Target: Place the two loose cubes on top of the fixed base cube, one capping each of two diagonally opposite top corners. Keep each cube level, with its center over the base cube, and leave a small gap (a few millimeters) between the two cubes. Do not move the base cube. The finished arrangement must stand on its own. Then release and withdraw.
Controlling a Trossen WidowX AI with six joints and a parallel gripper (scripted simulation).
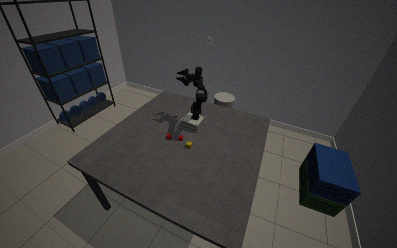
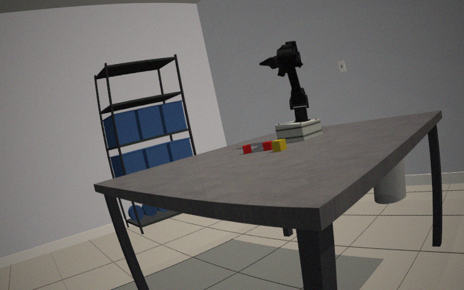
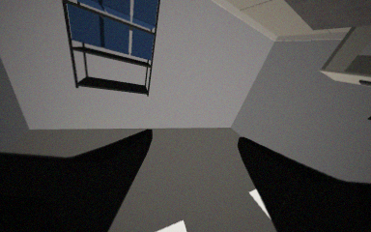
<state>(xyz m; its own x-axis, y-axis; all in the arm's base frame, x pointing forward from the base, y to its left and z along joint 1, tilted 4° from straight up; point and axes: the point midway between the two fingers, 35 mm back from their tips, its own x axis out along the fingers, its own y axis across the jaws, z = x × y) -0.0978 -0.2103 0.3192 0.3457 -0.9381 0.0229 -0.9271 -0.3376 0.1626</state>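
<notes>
The red cube is 40 cm below my gripper tip, 33 cm ahead of it and 18 cm to the left of it. The rest, counted from my gripper tip: yellow cube: 40 cm below, 38 cm ahead, 27 cm to the left.
</notes>
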